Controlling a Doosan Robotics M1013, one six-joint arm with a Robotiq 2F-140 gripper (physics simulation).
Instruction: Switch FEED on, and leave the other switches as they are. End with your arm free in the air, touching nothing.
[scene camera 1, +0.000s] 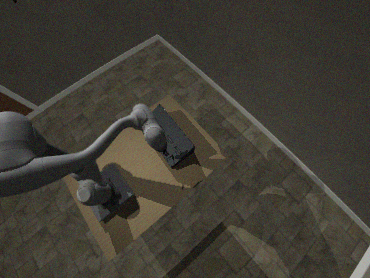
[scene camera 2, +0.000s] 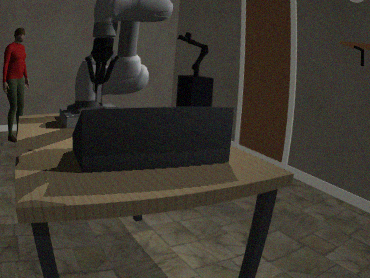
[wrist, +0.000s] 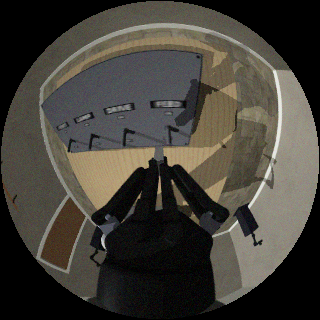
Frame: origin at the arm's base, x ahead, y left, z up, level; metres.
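Seen in the pictures: gripper, fingertip midpoint: (scene camera 1: 165, 153) (scene camera 2: 97, 102) (wrist: 159, 152); arm's base at its link origin: (scene camera 1: 106, 192).
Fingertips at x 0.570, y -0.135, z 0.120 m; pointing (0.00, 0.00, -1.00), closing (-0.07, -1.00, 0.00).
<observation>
Offsets run from my fingertips to a thing's top centre. Level surfaces: height alone.
The dark sloped switch panel (wrist: 130, 75) (scene camera 1: 176, 142) (scene camera 2: 157, 137) stands on the table. In the wrist view its labels are too blurred to read. The rightmost lever, FEED by its place in the row {dz -0.045, dx +0.015, dy -0.025 m} (wrist: 170, 135), leans towards the near edge like the DRIVE lever {dz -0.045, dx +0.030, dy +0.094 m} (wrist: 126, 137) and the others to its left. Its on or off state is hard to tell. My gripper (wrist: 159, 152) (scene camera 2: 99, 97) is shut and empty. Its tips appear at the panel's near edge, slightly left of the FEED lever and apart from it. Scene camera 1 hides the fingers under the wrist.
The wooden table {dz -0.176 m} (scene camera 2: 250, 172) (scene camera 1: 117, 150) bears the panel and the arm's base (scene camera 2: 69, 119). The panel's raised back faces scene camera 2. A person in red (scene camera 2: 16, 62) stands at the far left. A dark cabinet (scene camera 2: 195, 91) with a small arm stands behind.
</observation>
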